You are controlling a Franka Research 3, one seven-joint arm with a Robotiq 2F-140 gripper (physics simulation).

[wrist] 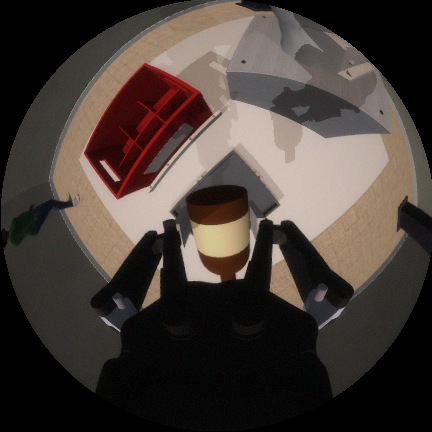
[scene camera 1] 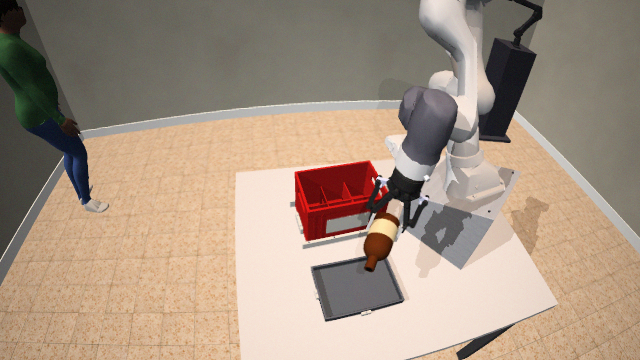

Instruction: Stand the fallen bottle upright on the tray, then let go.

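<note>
The brown bottle [scene camera 1: 377, 246] [wrist: 221, 237] with a cream label is held in the air, lying over rather than upright. In the scene view its neck points toward the front of the table and overlaps the back part of the tray. My gripper [scene camera 1: 386, 227] [wrist: 219, 212] is shut on the bottle, with one finger on each side of its body near the base end. The dark grey tray [scene camera 1: 350, 295] [wrist: 235, 170] lies on the table below, in front of the gripper in the scene view. The bottle hides part of it in the wrist view.
A red crate [scene camera 1: 313, 225] [wrist: 201, 107] with dividers stands on the table behind the tray, with a pale rail along its front. The grey mounting block [scene camera 1: 462, 250] [wrist: 260, 90] of the arm stands to the right in the scene view. A person [scene camera 1: 30, 85] stands at the far left.
</note>
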